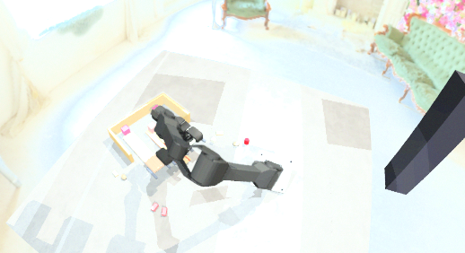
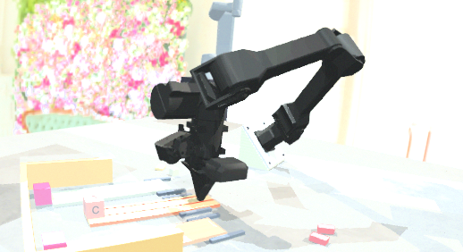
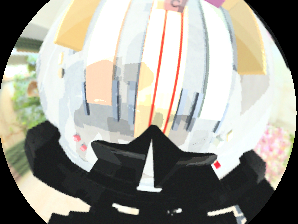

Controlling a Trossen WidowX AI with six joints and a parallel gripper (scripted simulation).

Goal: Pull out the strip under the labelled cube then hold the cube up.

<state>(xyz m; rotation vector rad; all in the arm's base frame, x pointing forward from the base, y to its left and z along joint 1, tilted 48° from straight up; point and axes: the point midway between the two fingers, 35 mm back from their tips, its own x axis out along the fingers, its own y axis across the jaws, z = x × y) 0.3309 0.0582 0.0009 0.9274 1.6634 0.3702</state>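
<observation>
Right now the strip is 90 mm ahead of my gripper tip and 40 mm to the right of it. Round my gripper tip: red piece: 200 mm behind, 180 mm to the right, 10 mm above.
</observation>
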